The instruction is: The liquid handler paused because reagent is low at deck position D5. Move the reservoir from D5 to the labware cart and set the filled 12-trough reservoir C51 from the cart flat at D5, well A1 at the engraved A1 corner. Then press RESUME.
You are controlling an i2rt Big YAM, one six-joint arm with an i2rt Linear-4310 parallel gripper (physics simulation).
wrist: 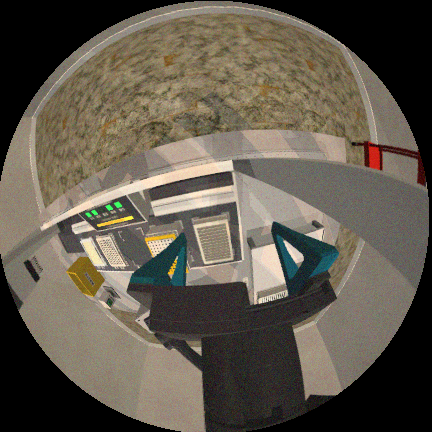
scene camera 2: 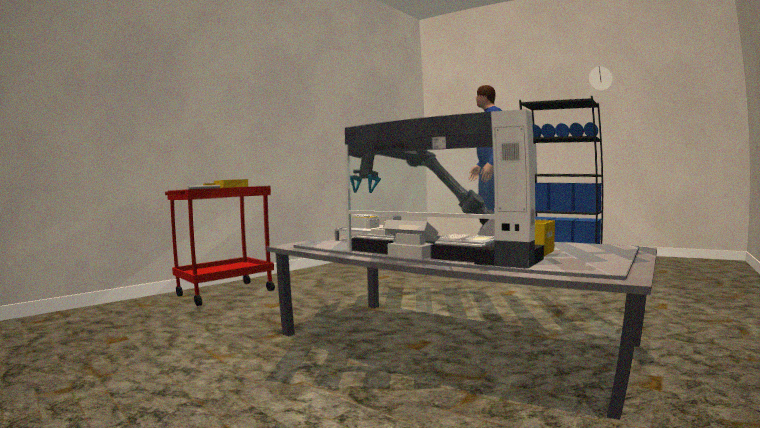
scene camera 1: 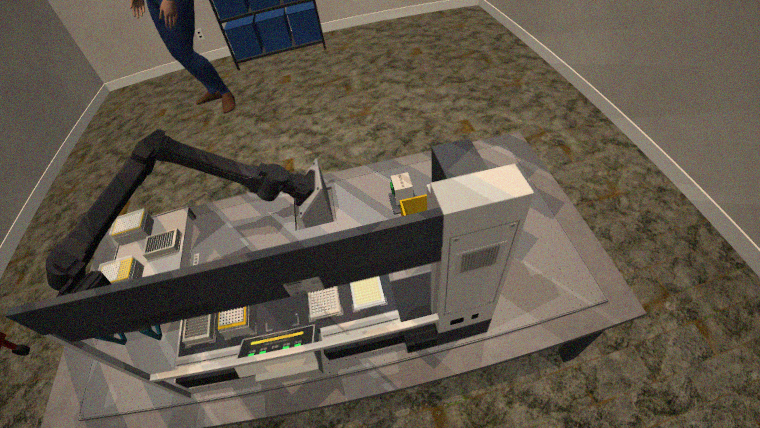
In view: a dark gantry beam (scene camera 1: 393,238) and an instrument tower (scene camera 1: 484,199).
The dark gantry beam is seen too in scene camera 2 (scene camera 2: 471,123).
